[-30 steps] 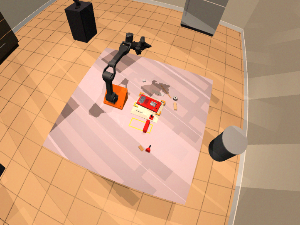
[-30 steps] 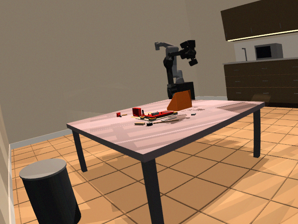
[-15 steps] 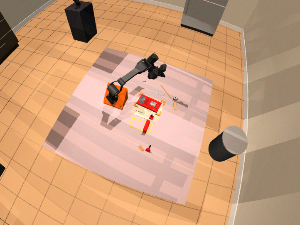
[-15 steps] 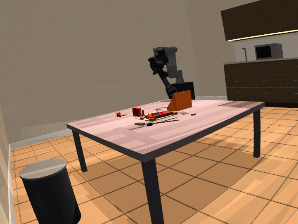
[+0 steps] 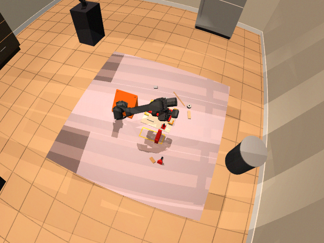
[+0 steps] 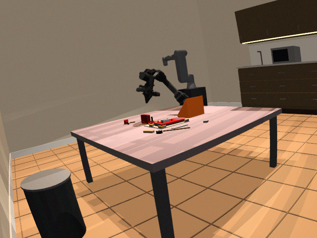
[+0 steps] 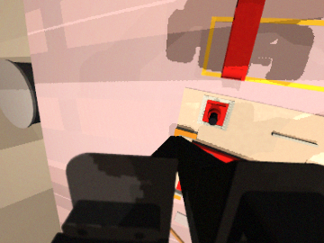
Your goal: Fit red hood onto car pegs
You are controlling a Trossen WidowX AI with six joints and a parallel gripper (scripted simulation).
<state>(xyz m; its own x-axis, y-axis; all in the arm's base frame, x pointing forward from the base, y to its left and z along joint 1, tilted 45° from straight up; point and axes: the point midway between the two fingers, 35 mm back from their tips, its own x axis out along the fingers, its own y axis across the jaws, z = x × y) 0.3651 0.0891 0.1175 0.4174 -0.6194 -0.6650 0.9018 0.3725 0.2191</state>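
Right now my gripper tip is 3 cm past the red hood, 10 cm to the left of it and 13 cm above it. The rest, counted from my gripper tip: black ring: 10 cm ahead, 29 cm to the left, 16 cm below; then grey engine block: 6 cm behind, 13 cm to the left, 14 cm below; then wooden block: 1 cm ahead, 28 cm to the right, 16 cm below.
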